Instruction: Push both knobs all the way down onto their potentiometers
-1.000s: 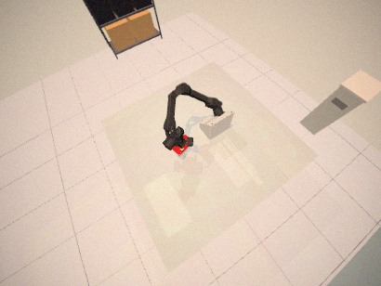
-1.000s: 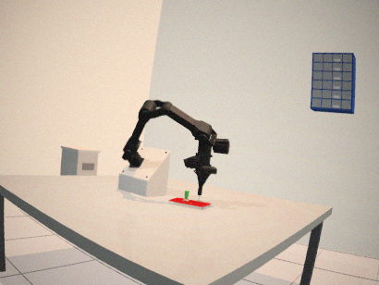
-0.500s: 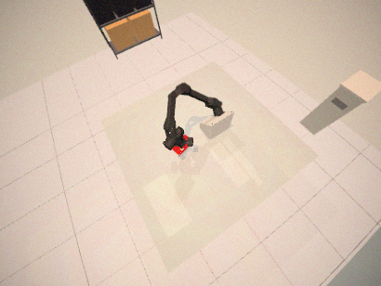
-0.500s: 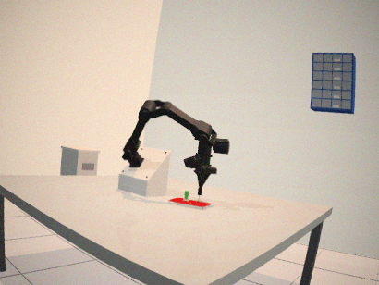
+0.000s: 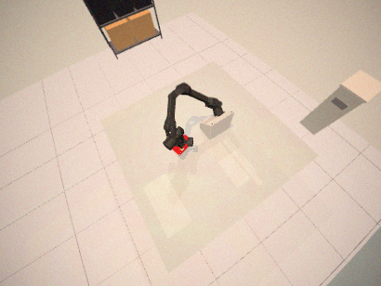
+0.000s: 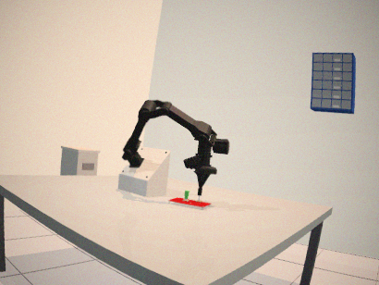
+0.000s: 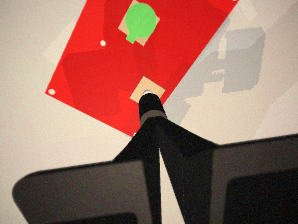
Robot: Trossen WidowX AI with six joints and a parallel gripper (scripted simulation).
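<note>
The green knob is 40 mm behind my gripper tip, 40 mm to the right of it and 30 mm below it. From my gripper tip the other things lie so: black knob: 20 mm below.
</note>
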